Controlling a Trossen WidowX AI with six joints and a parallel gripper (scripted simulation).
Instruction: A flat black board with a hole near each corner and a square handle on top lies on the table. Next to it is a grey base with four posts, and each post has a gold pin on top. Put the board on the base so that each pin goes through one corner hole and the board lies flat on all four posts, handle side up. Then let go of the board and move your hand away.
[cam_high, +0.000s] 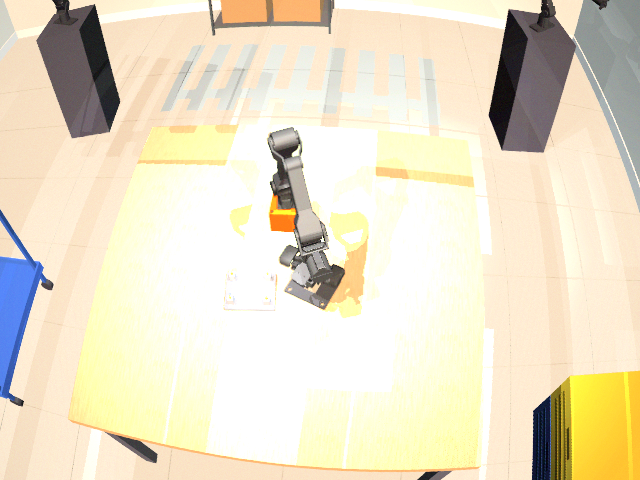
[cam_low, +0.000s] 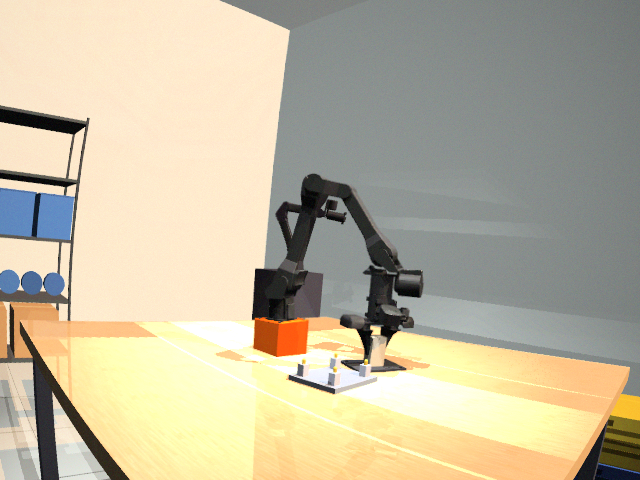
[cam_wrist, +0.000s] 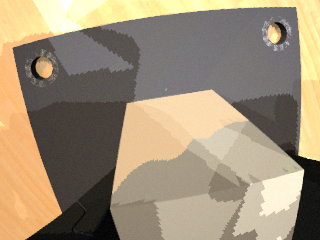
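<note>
The grey base lies 190 mm to the right of my gripper tip, 30 mm below it and 10 mm ahead of it. Round my gripper tip: black board (10 mm below).
</note>
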